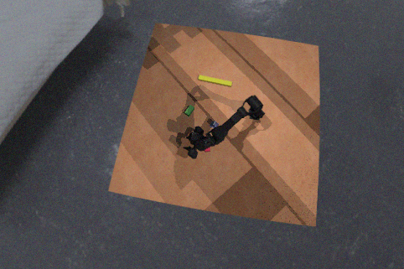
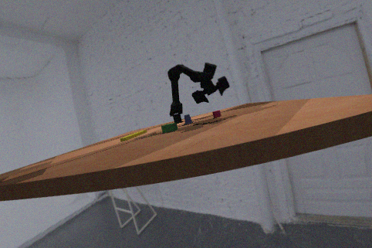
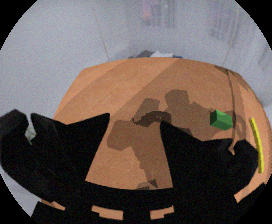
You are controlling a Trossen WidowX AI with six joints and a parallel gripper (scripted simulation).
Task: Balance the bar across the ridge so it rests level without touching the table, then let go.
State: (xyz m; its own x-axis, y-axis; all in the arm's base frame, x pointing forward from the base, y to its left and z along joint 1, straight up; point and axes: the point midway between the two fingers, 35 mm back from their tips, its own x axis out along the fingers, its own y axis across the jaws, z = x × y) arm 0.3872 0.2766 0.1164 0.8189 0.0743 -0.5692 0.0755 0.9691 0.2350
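My gripper tip is 23 cm to the left of the green block, 8 cm above it and 2 cm short of it. From my gripper tip the other things lie so: yellow bar: 48 cm to the right, 11 cm behind, 9 cm below; then red block: 14 cm behind, 8 cm below.
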